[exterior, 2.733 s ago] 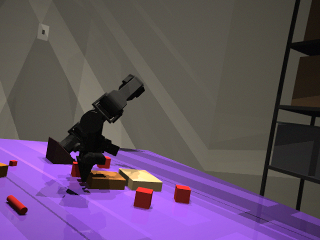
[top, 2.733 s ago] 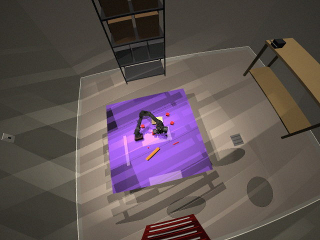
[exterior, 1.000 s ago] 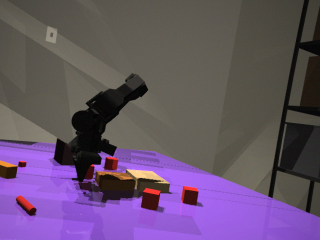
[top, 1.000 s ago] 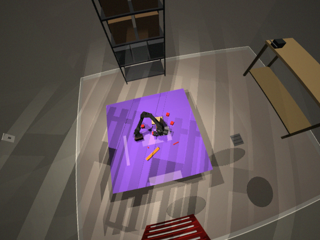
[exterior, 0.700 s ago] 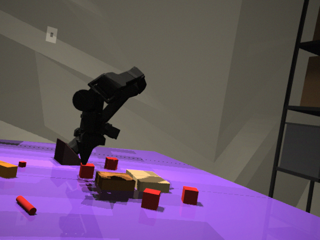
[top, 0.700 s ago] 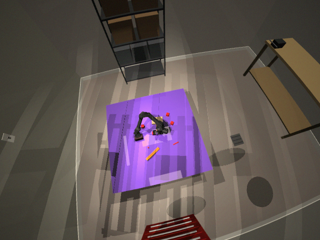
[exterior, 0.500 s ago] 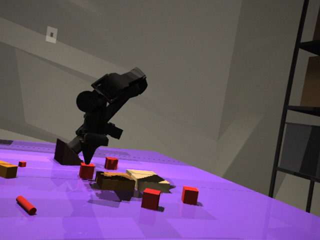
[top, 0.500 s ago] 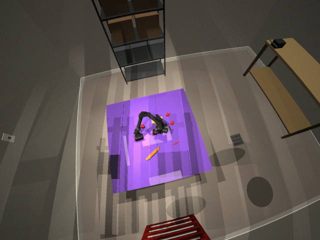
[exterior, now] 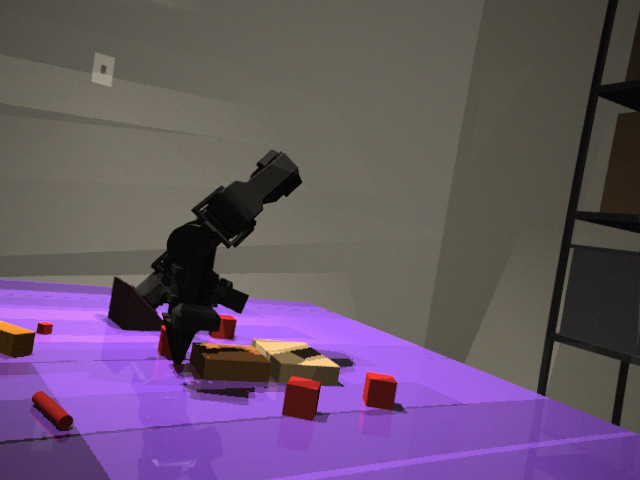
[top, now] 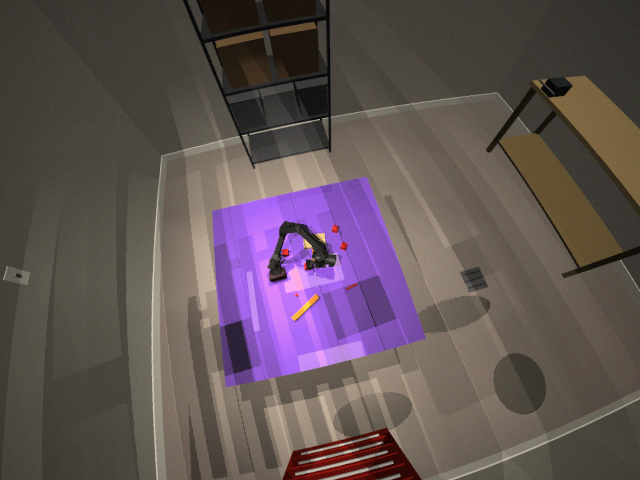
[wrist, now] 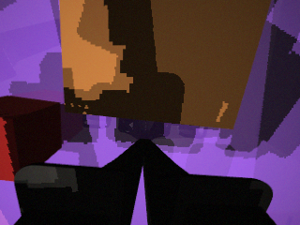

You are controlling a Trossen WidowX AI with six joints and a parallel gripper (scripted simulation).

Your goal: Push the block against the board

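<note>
Right now my gripper tip is 1 cm short of the square block, 8 cm to the right of it and 1 cm below it. From my gripper tip the other things lie so: long orange bar (14 cm behind, 27 cm to the right, 1 cm above); tan board (1 cm behind, 20 cm to the left, 1 cm above).
</note>
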